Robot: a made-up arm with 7 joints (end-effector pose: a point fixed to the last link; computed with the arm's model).
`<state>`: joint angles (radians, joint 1 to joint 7).
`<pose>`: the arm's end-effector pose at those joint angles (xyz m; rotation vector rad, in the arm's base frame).
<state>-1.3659 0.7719 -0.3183 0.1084 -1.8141 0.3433 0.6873</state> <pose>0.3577 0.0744 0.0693 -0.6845 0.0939 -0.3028</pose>
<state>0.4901 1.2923 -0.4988 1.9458 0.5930 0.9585 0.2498</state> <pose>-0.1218 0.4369 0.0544 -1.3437 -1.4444 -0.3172</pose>
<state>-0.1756 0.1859 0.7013 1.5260 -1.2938 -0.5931 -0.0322</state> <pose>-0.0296 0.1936 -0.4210 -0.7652 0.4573 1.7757</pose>
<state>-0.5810 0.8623 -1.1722 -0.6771 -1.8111 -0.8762 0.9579</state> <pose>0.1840 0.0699 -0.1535 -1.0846 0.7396 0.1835</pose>
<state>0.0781 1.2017 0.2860 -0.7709 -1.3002 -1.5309 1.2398</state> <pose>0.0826 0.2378 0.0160 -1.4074 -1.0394 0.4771</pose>
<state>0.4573 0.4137 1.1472 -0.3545 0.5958 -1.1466 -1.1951</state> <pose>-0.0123 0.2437 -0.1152 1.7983 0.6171 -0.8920</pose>
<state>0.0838 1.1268 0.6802 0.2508 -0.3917 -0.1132 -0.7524</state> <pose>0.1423 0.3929 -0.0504 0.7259 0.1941 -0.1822</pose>
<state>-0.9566 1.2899 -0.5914 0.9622 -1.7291 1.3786 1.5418</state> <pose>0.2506 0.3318 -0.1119 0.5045 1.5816 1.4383</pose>
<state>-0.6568 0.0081 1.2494 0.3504 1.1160 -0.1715 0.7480</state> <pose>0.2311 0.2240 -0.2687 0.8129 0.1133 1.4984</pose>
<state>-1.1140 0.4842 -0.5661 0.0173 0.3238 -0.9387 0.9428</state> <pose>0.2797 -0.0152 -0.0465 -0.1257 -1.7073 -0.2815</pose>
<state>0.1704 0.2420 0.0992 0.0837 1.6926 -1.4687 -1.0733</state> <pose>0.0246 0.0855 -0.3214 1.5683 0.2066 -2.4136</pose>
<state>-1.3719 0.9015 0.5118 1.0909 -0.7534 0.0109 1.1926</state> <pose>0.3626 0.3339 0.0278 -0.9126 -0.0645 1.6362</pose>
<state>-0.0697 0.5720 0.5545 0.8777 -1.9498 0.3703 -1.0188</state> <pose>0.0817 0.3243 -0.3235 -1.3873 -0.6141 0.1098</pose>
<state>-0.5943 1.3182 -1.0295 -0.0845 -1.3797 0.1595 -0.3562</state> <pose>0.2110 0.2169 -0.1928 -0.1016 0.8413 -0.7974</pose>
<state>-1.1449 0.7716 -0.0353 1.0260 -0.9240 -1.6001 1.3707</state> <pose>0.3129 0.2639 -0.0172 -1.1838 -1.4538 1.5244</pose>
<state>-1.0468 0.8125 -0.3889 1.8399 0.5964 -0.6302 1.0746</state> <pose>0.2953 0.3150 -0.2094 1.4573 -0.0684 0.6889</pose>
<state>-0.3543 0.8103 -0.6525 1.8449 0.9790 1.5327 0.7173</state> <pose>0.0397 0.3823 -0.1849 -2.0392 -0.9134 -0.3428</pose>
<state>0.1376 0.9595 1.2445 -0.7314 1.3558 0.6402 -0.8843</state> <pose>0.0255 0.2749 0.0594 1.6597 0.5368 1.3607</pose>
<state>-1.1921 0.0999 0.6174 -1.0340 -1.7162 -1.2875 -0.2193</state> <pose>0.1785 0.1571 -0.0203 1.6322 2.3385 0.3414</pose>
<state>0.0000 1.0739 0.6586 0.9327 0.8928 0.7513 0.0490</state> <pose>0.0185 0.4701 -0.1248 1.4177 1.6305 1.2603</pose>
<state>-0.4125 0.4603 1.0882 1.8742 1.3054 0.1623 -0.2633</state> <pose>0.0487 0.2155 -0.4097 0.1518 1.7555 -0.2417</pose>
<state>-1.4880 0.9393 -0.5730 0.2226 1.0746 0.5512 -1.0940</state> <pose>0.3650 0.1440 0.1177 1.7933 0.4623 0.1099</pose>
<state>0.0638 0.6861 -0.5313 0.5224 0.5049 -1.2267 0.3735</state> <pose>0.0369 0.1547 -0.3138 0.5010 -0.2593 -0.8497</pose>
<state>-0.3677 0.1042 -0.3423 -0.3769 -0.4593 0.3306 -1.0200</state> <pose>0.2155 -0.0137 -0.1932 -0.2894 -0.2031 -1.6189</pose>
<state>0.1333 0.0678 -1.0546 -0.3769 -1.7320 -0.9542 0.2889</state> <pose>0.0535 -0.0422 -0.2526 -1.8618 0.5525 0.4191</pose>
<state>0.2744 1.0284 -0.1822 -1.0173 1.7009 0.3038 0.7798</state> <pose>0.0815 0.1435 -0.0930 1.7463 -1.6301 0.3891</pose>
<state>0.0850 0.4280 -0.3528 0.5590 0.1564 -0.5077 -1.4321</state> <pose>0.0599 0.1415 -0.3665 0.0916 0.7614 -1.8608</pose>
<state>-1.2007 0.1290 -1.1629 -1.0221 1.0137 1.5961 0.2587</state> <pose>0.1988 -0.0564 -0.0280 0.5229 -0.7625 0.0960</pose>
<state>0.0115 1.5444 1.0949 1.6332 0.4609 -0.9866 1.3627</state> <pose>0.0513 0.4763 0.0173 1.3801 -0.7765 1.8615</pose>
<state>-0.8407 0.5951 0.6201 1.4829 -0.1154 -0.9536 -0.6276</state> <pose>0.2883 0.2927 -0.2179 0.1855 -0.2222 0.0494</pose>
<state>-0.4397 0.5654 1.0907 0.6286 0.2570 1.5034 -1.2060</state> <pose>0.1073 0.3281 -0.2802 -1.2635 0.9136 0.1333</pose>
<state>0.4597 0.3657 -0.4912 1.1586 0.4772 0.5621 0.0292</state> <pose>-0.2441 0.2089 -0.3417 1.1133 2.2997 -0.5974</pose>
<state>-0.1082 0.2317 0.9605 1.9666 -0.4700 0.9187 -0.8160</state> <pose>-0.0953 0.0585 -0.3883 -2.3536 1.3024 0.6610</pose>
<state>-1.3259 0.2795 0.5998 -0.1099 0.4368 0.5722 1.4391</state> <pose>0.3460 0.1646 0.0532 -0.3382 -0.5564 2.0182</pose>
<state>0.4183 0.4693 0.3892 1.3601 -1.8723 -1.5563 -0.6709</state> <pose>-0.2273 0.2905 -0.2206 0.7623 -0.0491 1.4103</pose>
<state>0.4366 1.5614 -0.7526 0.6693 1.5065 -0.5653 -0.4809</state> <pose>-0.0575 0.4302 -0.1401 -1.0916 -1.2659 2.0101</pose>
